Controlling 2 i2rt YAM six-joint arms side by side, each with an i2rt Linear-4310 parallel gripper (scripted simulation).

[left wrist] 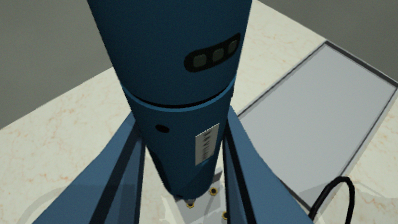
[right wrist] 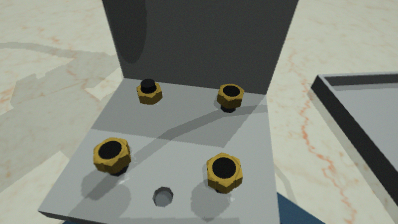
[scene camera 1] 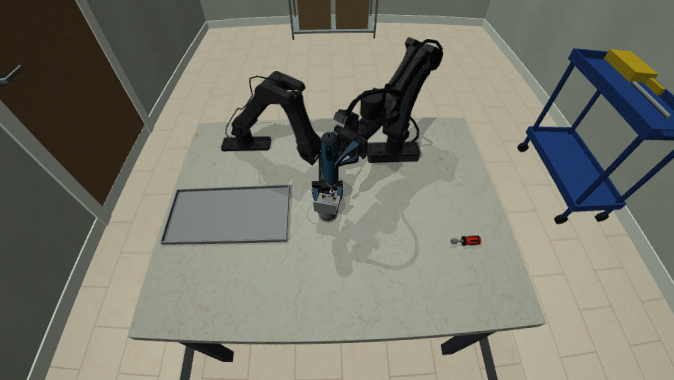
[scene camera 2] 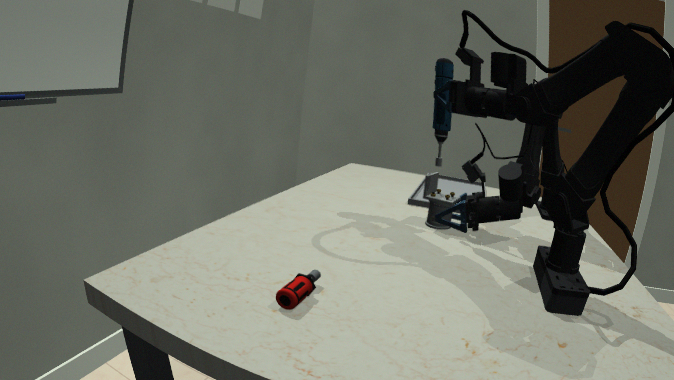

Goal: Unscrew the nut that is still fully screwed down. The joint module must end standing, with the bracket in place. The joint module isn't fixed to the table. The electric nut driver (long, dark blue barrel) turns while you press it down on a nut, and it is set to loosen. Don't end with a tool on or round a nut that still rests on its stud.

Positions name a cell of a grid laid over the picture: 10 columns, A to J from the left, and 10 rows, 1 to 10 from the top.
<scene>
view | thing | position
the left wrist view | my left gripper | E5
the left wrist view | electric nut driver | E4
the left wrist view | shallow grey tray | H6
</scene>
